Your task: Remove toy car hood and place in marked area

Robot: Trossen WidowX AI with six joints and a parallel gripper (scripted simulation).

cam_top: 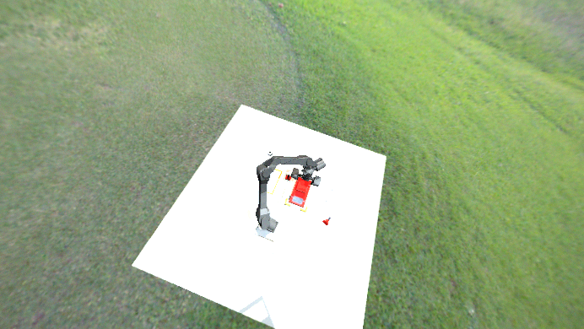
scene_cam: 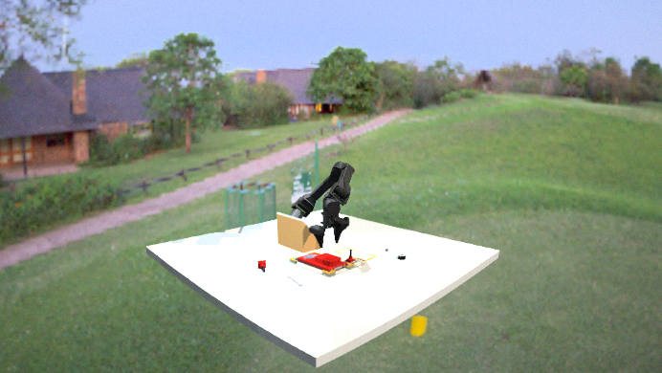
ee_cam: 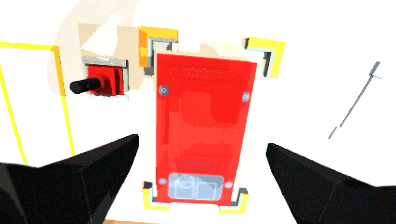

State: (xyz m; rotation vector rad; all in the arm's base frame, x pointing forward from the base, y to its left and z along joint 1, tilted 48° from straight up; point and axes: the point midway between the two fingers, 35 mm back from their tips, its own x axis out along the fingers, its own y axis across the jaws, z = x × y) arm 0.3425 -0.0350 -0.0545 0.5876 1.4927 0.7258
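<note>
Right now the red hood is 6 cm below my gripper tip. The rest, counted from my gripper tip: thin grey tool 21 cm to the right, 10 cm below, 3 cm ahead.
</note>
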